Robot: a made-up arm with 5 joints.
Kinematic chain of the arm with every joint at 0, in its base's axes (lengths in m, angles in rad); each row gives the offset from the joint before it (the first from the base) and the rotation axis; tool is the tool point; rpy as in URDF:
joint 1: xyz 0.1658 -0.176 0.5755 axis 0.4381 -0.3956 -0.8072
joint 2: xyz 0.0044 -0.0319 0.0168 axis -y
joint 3: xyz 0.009 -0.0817 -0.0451 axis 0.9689 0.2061 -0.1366
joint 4: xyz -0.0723 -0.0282 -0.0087 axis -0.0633 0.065 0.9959
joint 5: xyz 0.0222 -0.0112 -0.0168 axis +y
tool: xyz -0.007 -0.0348 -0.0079 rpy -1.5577 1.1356 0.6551
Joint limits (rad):
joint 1: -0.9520..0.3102
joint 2: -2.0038..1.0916
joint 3: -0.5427..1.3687
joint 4: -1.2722..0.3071
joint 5: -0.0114..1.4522
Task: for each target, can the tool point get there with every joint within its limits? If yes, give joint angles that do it. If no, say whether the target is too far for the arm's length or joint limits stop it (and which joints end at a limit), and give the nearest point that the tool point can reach.
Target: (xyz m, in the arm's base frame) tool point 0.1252 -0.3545 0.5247
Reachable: yes | joints -0.2607 -0.0763 0.5898 -0.1172 0.7992
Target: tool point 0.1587 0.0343 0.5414
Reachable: no: joint limits stop it (at a limit: joint 1, joint 3, joint 4, joint 5) | nearest point 0.0713 -0.2330 0.4713 | short by 0.290 m
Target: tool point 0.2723 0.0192 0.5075
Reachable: no: joint limits stop it (at a limit: joint 1, joint 2, joint 3, joint 4, joint 5) | nearest point 0.2692 -0.2388 0.4969 | short by 0.258 m
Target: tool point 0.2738 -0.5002 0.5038
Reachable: no: too far | nearest point 0.2331 -0.3745 0.5288 | short by 0.134 m
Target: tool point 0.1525 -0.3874 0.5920
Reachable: yes | joints -0.4393 -0.1309 -0.2939 -0.7924 0.6645
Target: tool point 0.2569 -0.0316 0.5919
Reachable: no: joint limits stop it (at a limit: joint 1, joint 2, joint 3, joint 4) | nearest point 0.2553 -0.1699 0.7289 | short by 0.195 m
